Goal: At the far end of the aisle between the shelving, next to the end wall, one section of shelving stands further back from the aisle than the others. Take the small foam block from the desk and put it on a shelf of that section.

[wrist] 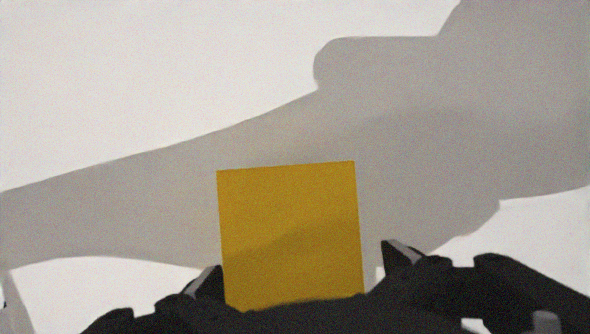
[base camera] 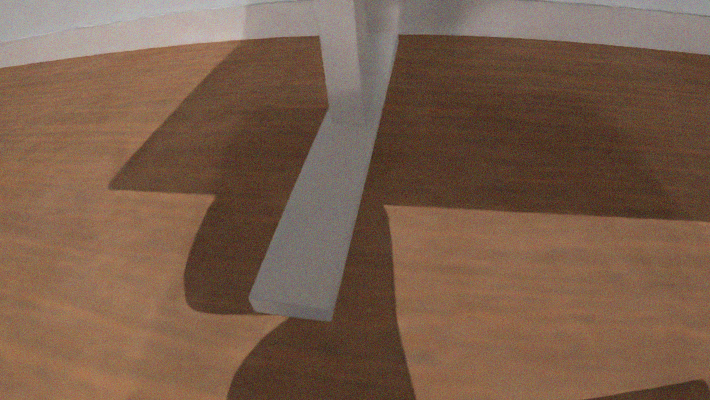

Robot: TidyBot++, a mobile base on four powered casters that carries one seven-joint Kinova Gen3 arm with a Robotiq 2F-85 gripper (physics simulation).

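Places are measured from the arm's base along level axes (x ahead, y left, z up), in metres.
Pixels of known places: gripper, fingertip midpoint: [wrist: 303, 270].
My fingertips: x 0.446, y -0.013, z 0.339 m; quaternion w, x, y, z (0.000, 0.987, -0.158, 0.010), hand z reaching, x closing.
Observation:
Behind a point stands the place of what it marks.
The small foam block [wrist: 290, 215] @[z 0.369, x 0.454, y 0.021 m] is yellow and shows a square face at the lower middle of the wrist view. It rests on the white desk top [wrist: 125, 75] @[z 0.324, x 0.402, y 0.131 m]. My gripper [wrist: 303, 270] @[z 0.339, x 0.446, y -0.013 m] is open, with one dark fingertip to the left of the block and the other to its right. The gap at the right fingertip looks wider than at the left. The dark gripper body hides the block's lower edge. How far the fingertips are above the desk cannot be told. The shelving does not show in either view.
In the base camera view, a grey desk foot [base camera: 310, 225] runs along the wooden floor [base camera: 550, 280] @[z -0.396, x 0.345, y -0.169 m], with an upright leg [base camera: 342, 60] @[z -0.272, x 0.627, y 0.038 m] rising from it. A pale wall base [base camera: 150, 25] @[z -0.330, x 1.188, y 0.590 m] runs behind. Shadows of the arm and desk fall across the desk top and floor.

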